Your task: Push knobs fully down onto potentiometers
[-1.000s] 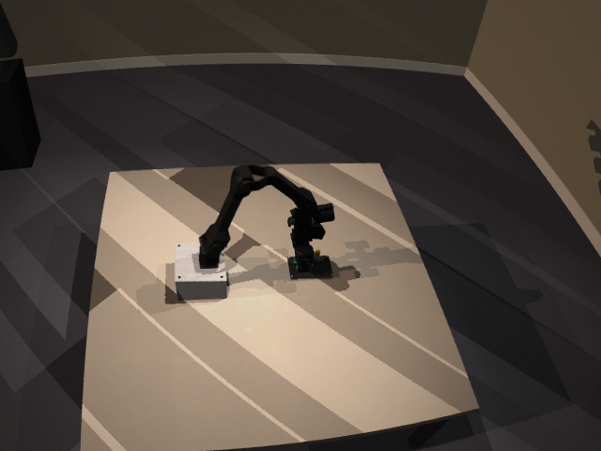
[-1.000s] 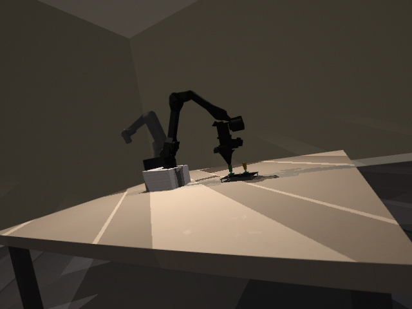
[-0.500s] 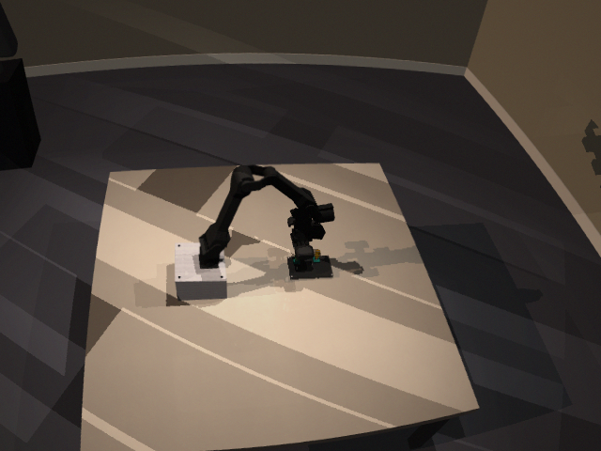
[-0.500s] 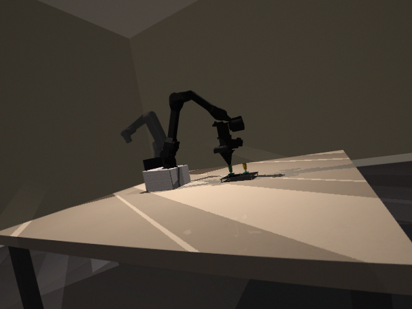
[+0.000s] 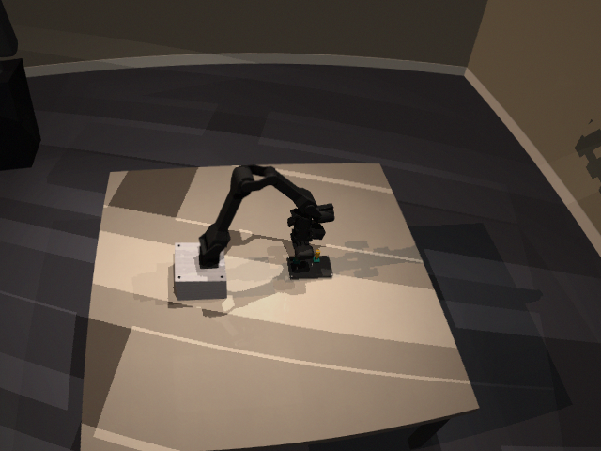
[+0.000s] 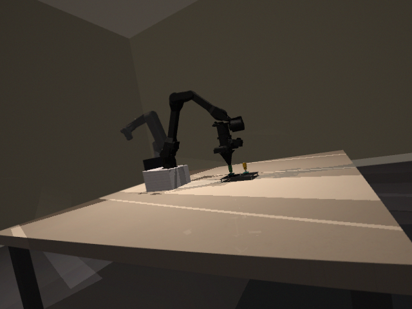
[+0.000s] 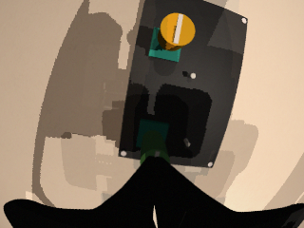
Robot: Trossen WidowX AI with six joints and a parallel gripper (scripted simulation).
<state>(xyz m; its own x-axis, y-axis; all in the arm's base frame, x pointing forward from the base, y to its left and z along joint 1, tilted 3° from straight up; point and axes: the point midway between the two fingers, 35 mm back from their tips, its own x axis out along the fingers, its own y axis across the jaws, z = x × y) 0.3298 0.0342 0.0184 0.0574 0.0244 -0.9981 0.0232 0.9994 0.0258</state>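
Now: the green knob 10 mm below my gripper tip. From my gripper tip the other things lie so: orange knob 80 mm ahead, 10 mm below.
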